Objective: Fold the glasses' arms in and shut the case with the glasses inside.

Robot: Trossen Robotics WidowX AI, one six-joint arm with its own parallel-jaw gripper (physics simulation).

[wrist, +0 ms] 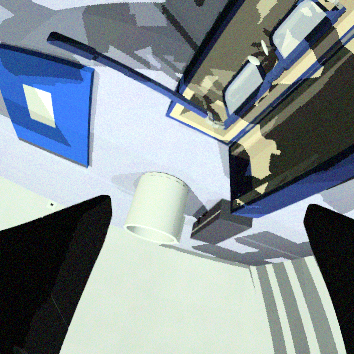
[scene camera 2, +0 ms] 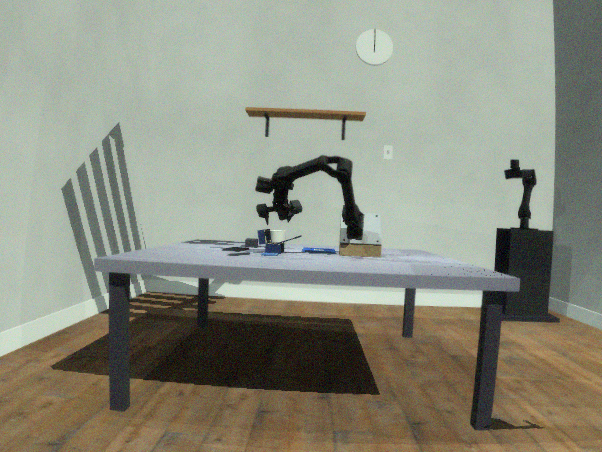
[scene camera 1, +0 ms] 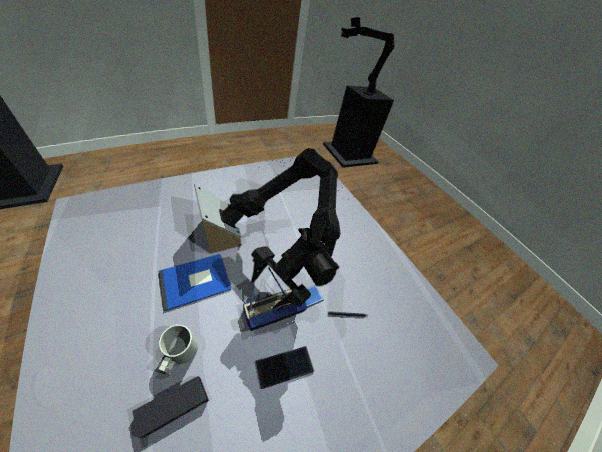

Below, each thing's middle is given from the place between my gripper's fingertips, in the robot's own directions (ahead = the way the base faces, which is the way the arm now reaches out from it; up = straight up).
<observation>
Right now the blue glasses case (scene camera 1: 259,306) is 20 mm ahead of my hand, 30 mm to the left of it and 80 mm below it. The rest, counted from my hand: white mug (scene camera 1: 177,343) 50 mm ahead, 250 mm to the right, 80 mm below; then dark tablet (scene camera 1: 276,369) 180 mm ahead, 10 mm to the left, 120 mm below; then glasses (wrist: 293,35) 40 mm behind, 20 mm to the left, 80 mm below.
</observation>
